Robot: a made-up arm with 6 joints. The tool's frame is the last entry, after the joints.
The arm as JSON. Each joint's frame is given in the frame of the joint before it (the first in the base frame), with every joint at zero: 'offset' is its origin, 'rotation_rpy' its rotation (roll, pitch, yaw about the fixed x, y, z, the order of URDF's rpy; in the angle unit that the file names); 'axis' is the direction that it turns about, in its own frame. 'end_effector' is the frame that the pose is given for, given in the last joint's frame.
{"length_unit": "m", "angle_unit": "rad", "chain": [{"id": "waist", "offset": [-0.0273, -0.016, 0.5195], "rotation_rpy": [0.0, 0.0, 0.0], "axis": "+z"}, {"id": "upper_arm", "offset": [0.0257, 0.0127, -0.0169], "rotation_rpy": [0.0, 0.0, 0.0], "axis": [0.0, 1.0, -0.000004]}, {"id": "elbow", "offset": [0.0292, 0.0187, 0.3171], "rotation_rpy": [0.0, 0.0, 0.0], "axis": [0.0, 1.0, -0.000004]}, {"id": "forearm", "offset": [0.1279, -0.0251, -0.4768], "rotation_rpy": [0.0, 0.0, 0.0], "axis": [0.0, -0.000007, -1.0]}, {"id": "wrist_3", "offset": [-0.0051, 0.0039, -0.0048], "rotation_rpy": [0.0, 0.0, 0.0], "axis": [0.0, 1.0, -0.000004]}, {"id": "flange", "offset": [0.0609, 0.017, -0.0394], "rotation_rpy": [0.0, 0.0, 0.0], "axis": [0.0, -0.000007, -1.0]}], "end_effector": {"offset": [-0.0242, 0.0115, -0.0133], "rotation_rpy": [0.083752, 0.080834, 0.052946]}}
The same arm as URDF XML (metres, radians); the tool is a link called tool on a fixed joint. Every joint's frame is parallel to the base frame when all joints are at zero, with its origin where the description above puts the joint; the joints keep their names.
<robot name="arm">
  <link name="base"/>
  <link name="link1"/>
  <link name="link2"/>
  <link name="link3"/>
  <link name="link4"/>
  <link name="link5"/>
  <link name="link6"/>
  <link name="tool"/>
  <joint name="waist" type="continuous">
    <parent link="base"/>
    <child link="link1"/>
    <origin xyz="-0.0273 -0.016 0.5195" rpy="0 0 0"/>
    <axis xyz="0 0 1"/>
  </joint>
  <joint name="upper_arm" type="continuous">
    <parent link="link1"/>
    <child link="link2"/>
    <origin xyz="0.0257 0.0127 -0.0169" rpy="0 0 0"/>
    <axis xyz="0 1 0"/>
  </joint>
  <joint name="elbow" type="continuous">
    <parent link="link2"/>
    <child link="link3"/>
    <origin xyz="0.0292 0.0187 0.3171" rpy="0 0 0"/>
    <axis xyz="0 1 0"/>
  </joint>
  <joint name="forearm" type="continuous">
    <parent link="link3"/>
    <child link="link4"/>
    <origin xyz="0.1279 -0.0251 -0.4768" rpy="0 0 0"/>
    <axis xyz="0 0 -1"/>
  </joint>
  <joint name="wrist_3" type="continuous">
    <parent link="link4"/>
    <child link="link5"/>
    <origin xyz="-0.0051 0.0039 -0.0048" rpy="0 0 0"/>
    <axis xyz="0 1 0"/>
  </joint>
  <joint name="flange" type="continuous">
    <parent link="link5"/>
    <child link="link6"/>
    <origin xyz="0.0609 0.017 -0.0394" rpy="0 0 0"/>
    <axis xyz="0 0 -1"/>
  </joint>
  <joint name="tool_joint" type="fixed">
    <parent link="link6"/>
    <child link="tool"/>
    <origin xyz="-0.0242 0.0115 -0.0133" rpy="0.0838 0.0808 0.0529"/>
  </joint>
</robot>

